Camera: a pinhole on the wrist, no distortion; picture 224 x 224 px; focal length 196.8 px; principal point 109.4 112.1 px. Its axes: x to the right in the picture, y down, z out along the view. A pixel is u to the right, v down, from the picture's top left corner.
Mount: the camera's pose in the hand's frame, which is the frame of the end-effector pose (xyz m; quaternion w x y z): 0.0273 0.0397 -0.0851 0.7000 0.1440 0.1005 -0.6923
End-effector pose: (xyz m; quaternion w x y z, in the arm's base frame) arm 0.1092 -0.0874 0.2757 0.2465 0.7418 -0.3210 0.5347
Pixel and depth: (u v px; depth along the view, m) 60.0 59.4 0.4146
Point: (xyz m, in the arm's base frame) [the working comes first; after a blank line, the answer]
In the camera's frame: -0.1041 -0.1110 0.4146

0.2986 -0.2972 0.0690
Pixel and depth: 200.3 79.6 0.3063
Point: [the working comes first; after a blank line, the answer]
In the camera's frame: 0.1415 -0.0506 0.3063

0.3429 -0.0535 0.1887
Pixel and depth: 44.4 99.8 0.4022
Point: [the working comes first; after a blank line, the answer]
In the camera's frame: -0.1328 -0.0251 0.4022

0.2967 -0.3389 0.1503
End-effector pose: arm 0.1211 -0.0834 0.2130 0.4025 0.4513 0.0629 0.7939
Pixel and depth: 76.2 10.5 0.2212
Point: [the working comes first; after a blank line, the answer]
In the camera's frame: -0.0373 -0.1142 0.2212

0.2466 -0.1866 0.2207
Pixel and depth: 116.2 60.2 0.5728
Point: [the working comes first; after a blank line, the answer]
In the camera's frame: 0.0198 -0.1511 0.5728

0.5993 -0.1910 0.2831
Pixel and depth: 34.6 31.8 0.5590
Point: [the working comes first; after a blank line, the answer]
In the camera's frame: -0.2125 -0.2281 0.5590

0.5381 -0.4126 0.3682
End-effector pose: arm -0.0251 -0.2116 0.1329 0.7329 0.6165 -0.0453 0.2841
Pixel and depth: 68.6 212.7 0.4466
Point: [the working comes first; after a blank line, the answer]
In the camera's frame: -0.0926 0.2283 0.4466

0.2841 -0.4847 0.2947
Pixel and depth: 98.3 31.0 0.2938
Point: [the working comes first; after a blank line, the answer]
In the camera's frame: -0.0166 -0.1211 0.2938

-0.0431 -0.4305 0.0917
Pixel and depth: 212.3 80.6 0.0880
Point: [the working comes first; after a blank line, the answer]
In the camera's frame: 0.0460 -0.0141 0.0880

-0.0071 -0.1933 0.1027
